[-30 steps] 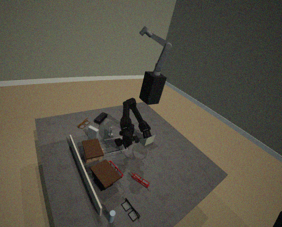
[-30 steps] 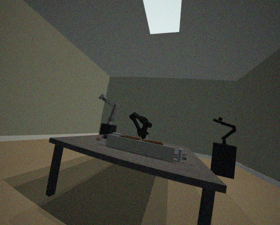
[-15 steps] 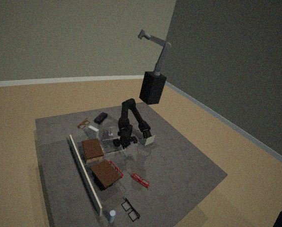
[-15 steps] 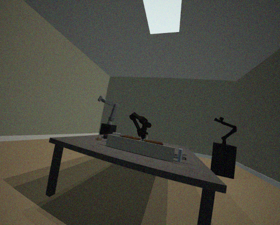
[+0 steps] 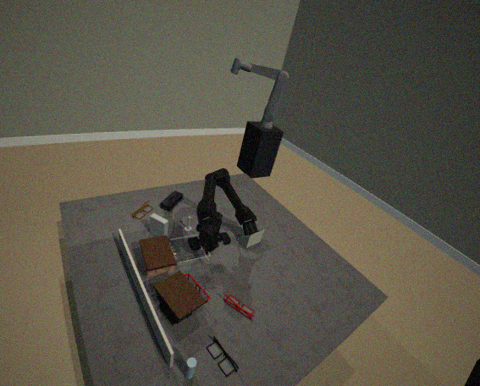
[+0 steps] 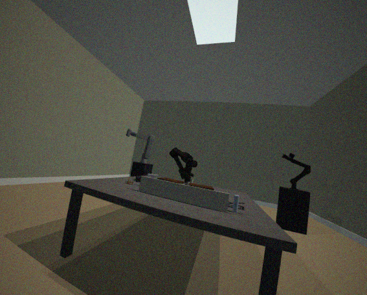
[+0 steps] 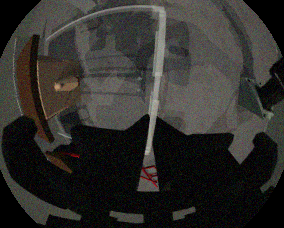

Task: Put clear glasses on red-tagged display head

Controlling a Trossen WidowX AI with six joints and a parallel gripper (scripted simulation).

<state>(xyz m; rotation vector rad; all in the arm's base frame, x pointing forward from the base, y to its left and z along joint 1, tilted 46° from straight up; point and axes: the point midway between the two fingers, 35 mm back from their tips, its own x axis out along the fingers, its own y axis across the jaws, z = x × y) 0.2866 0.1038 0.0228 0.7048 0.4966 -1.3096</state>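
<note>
Right now my gripper tip is 190 mm short of the brown-topped head, 50 mm to the left of it and 10 mm above it. From my gripper tip the other things lie so: pale rail: 320 mm ahead, 70 mm to the left, 10 mm below; white block: 250 mm to the right, 150 mm ahead, 10 mm below; stand: 250 mm to the right, 40 mm below, 10 mm behind.
</note>
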